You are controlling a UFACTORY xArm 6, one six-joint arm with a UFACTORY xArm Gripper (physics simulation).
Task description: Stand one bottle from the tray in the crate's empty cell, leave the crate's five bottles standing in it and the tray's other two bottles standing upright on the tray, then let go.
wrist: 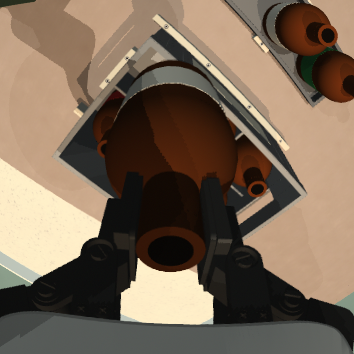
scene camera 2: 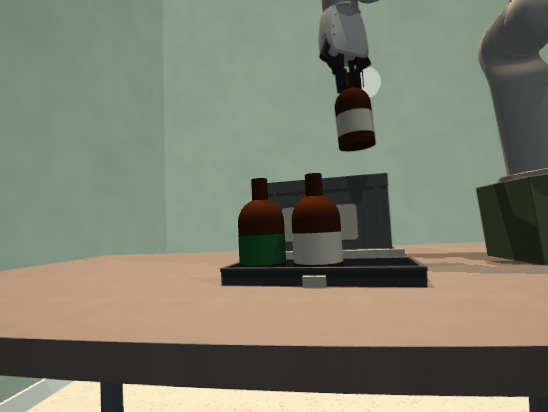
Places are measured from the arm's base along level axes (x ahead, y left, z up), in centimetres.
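Pixels of known places: gripper, fingertip midpoint: (wrist: 169,199) (scene camera 2: 349,91); arm's base at its link origin: (scene camera 2: 539,177).
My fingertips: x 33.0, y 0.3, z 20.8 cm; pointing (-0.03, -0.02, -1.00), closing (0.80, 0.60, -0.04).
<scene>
Ahead of a thing's pixels: the offset from my fingertips to its top centre. Level surfaces: height alone.
My gripper (scene camera 2: 349,82) (wrist: 169,199) is shut on the neck of a white-labelled brown bottle @[dx -0.4, dy +0.3, dz +3.6 cm] (scene camera 2: 354,120) (wrist: 170,130). The bottle hangs slightly tilted, high above the table in the scene view, and over the crate in the wrist view. The dark grey crate @[dx +7.7, dy -7.2, dz -18.2 cm] (scene camera 2: 375,215) (wrist: 80,131) stands behind the tray. In the wrist view a bottle at its left (wrist: 103,122) and one at its right (wrist: 253,162) show; the held bottle hides most cells, including the empty one. On the tray (scene camera 2: 375,277) (wrist: 250,22) a green-labelled bottle @[dx +16.1, dy +16.1, dz -19.7 cm] (scene camera 2: 261,225) (wrist: 336,77) and a white-labelled bottle @[dx +7.3, dy +16.4, dz -19.7 cm] (scene camera 2: 316,225) (wrist: 302,30) stand upright.
The tray's rim stands in front of the crate in the scene view. The arm's green base block (scene camera 2: 510,220) is at the right on the wooden table @[dz -35.7 cm] (scene camera 2: 150,310). A pale rail @[dx +3.3, dy +2.8, dz -32.6 cm] (wrist: 208,65) runs along the crate's side facing the tray.
</scene>
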